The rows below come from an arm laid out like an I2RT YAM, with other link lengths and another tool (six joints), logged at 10 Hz.
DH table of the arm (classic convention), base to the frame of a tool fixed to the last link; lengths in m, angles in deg. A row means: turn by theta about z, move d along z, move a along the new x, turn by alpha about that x. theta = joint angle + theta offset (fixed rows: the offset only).
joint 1: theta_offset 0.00, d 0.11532, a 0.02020, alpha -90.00
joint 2: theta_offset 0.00, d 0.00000, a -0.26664, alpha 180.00
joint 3: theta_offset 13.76, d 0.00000, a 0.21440, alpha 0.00
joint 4: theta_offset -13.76, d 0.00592, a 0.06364, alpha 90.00
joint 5: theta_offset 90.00, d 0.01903, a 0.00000, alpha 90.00
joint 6: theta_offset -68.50, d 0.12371, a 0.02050, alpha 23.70
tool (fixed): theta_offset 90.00, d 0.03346, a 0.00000, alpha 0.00
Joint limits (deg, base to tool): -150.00..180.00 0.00..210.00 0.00..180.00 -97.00..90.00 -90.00..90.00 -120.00..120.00
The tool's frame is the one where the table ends.
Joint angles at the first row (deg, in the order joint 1, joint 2, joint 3, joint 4, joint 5, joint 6):
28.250 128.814 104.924 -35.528 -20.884 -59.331
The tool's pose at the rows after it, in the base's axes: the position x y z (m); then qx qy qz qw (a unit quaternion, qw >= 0):
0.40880 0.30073 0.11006 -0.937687 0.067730 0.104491 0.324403
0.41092 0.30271 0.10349 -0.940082 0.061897 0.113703 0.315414
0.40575 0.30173 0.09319 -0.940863 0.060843 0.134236 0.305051
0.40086 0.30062 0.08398 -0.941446 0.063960 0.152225 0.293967
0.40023 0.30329 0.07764 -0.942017 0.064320 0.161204 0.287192
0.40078 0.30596 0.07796 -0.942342 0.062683 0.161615 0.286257
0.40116 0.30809 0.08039 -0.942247 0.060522 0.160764 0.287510
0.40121 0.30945 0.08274 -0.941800 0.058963 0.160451 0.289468
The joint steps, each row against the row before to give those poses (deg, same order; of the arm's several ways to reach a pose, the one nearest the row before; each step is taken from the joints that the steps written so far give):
-0.066 2.930 5.708 -2.450 -0.416 -1.923
0.022 2.338 3.232 -2.490 -0.174 -1.224
0.001 1.421 0.789 -2.121 -0.634 -0.852
0.108 1.224 0.677 -1.990 -0.153 -0.351
0.328 1.639 1.878 -1.506 0.087 -0.109
0.263 0.589 1.266 -0.699 0.088 0.023
0.175 0.175 0.897 -0.481 -0.066 0.022
0.087 -0.001 0.500 -0.283 -0.175 0.043

